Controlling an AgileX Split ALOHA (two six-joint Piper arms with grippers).
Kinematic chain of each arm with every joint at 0, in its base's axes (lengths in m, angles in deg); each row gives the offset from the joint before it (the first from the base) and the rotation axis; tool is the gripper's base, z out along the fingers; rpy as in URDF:
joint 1: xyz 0 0 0.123 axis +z
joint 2: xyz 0 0 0 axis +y
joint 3: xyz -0.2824 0 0.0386 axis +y
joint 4: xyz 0.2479 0 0.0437 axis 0.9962 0 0.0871
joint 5: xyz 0 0 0 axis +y
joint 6: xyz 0.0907 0 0.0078 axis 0.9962 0 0.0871
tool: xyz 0 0 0 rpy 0 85 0
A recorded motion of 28 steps. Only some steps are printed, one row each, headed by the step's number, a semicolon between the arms.
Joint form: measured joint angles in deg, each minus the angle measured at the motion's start. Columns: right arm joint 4, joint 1, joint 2, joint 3, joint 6, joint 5; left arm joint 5, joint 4, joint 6, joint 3, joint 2, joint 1.
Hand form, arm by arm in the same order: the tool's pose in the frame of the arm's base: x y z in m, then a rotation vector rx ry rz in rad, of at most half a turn. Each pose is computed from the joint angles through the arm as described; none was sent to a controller.
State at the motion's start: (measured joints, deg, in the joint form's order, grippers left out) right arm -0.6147 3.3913 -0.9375 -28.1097 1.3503 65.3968; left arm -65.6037 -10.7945 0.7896 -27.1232 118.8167 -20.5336
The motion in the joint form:
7: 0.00 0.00 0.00 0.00 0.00 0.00; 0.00 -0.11 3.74 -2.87 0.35 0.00
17: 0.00 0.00 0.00 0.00 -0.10 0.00; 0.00 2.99 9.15 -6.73 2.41 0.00
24: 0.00 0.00 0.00 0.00 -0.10 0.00; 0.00 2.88 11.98 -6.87 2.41 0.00
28: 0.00 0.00 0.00 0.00 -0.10 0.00; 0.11 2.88 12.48 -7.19 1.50 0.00
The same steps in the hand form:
7: -0.0098 -0.0015 0.2681 -0.0367 2.1178 0.0362; 0.2896 -0.0917 0.0743 0.2218 1.8844 -0.0794
17: -0.0098 -0.0015 0.2681 -0.0385 2.1177 0.0352; 0.3044 -0.1020 0.0723 0.3554 1.8308 -0.0513
24: -0.0098 -0.0015 0.2681 -0.0385 2.1177 0.0352; 0.3050 -0.1021 0.0727 0.3978 1.8193 -0.0164
28: -0.0098 -0.0015 0.2681 -0.0385 2.1177 0.0352; 0.3071 -0.1028 0.0784 0.3997 1.7991 -0.0131

